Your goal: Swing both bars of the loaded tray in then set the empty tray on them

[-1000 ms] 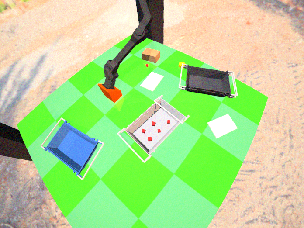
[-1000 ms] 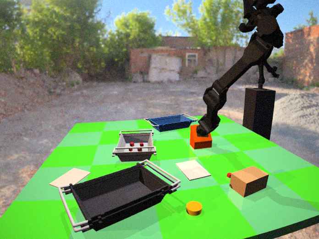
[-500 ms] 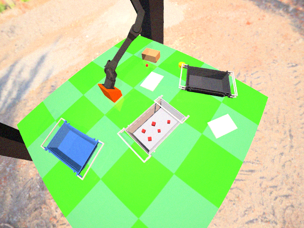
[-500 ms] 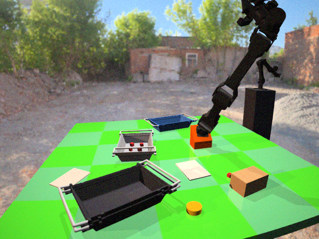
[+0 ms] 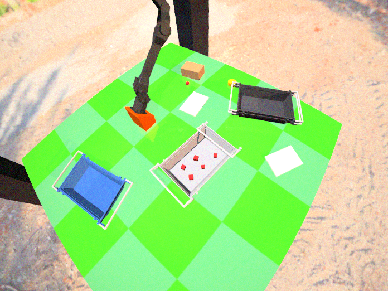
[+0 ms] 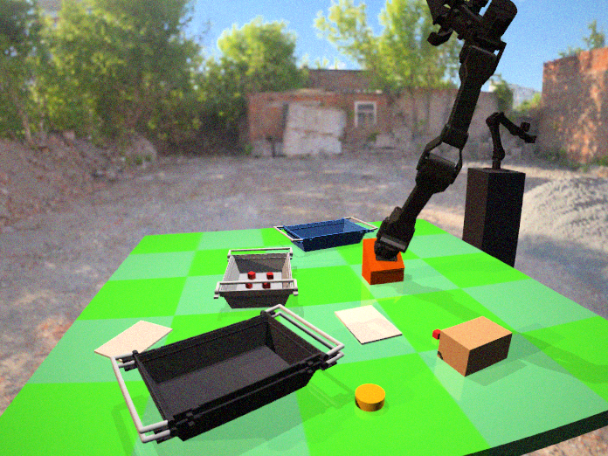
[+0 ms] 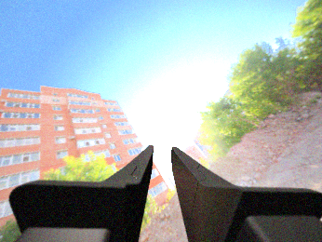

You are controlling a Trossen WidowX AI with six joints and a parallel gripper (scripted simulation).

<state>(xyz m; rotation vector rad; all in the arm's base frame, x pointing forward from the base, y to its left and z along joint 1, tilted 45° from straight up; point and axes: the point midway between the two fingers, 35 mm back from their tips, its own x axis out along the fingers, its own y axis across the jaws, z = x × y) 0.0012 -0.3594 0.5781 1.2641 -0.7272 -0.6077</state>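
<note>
My gripper tip is 72 cm above the blue tray, 51 cm to the left of it and 19 cm short of it. The rest, counted from my gripper tip: cardboard box (74 cm below, 29 cm to the left, 2 cm behind); then yellow disc (76 cm below, 39 cm to the left, 22 cm ahead).
</note>
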